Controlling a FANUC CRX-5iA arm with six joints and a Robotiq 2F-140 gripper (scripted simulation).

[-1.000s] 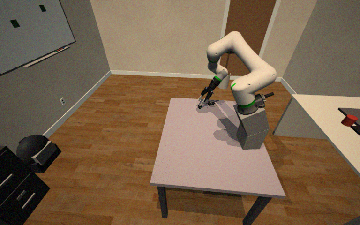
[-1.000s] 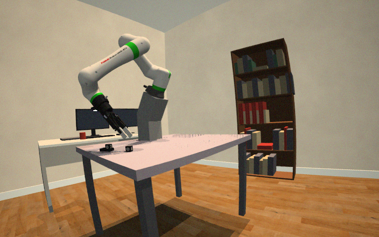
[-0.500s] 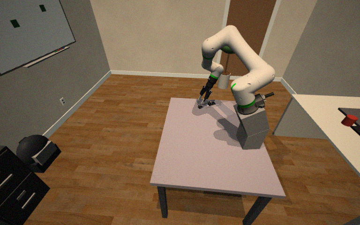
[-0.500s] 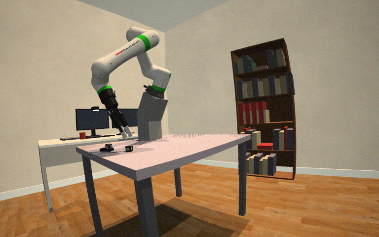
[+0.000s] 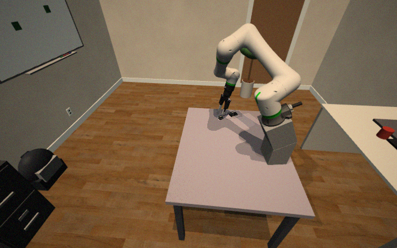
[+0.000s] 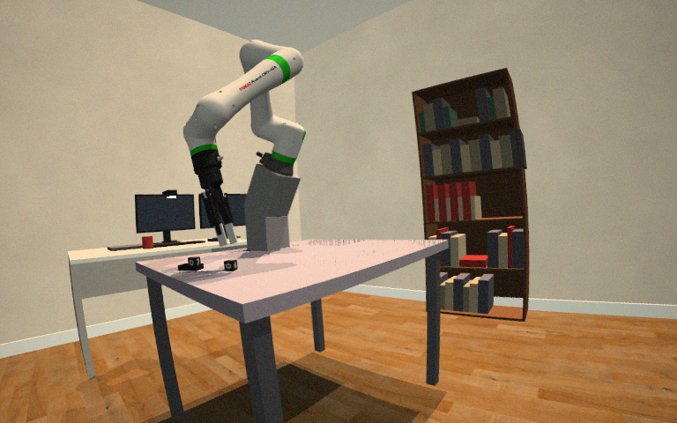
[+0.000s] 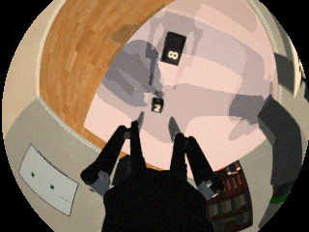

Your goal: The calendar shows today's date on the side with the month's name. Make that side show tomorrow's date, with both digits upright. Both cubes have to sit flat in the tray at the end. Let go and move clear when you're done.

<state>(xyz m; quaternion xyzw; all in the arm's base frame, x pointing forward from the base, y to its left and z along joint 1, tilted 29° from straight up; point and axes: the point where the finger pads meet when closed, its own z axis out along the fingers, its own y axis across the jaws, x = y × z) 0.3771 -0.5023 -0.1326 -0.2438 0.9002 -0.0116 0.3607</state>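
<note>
The black digit cube lies 10 cm below my hand and 1 cm ahead of it.
</note>
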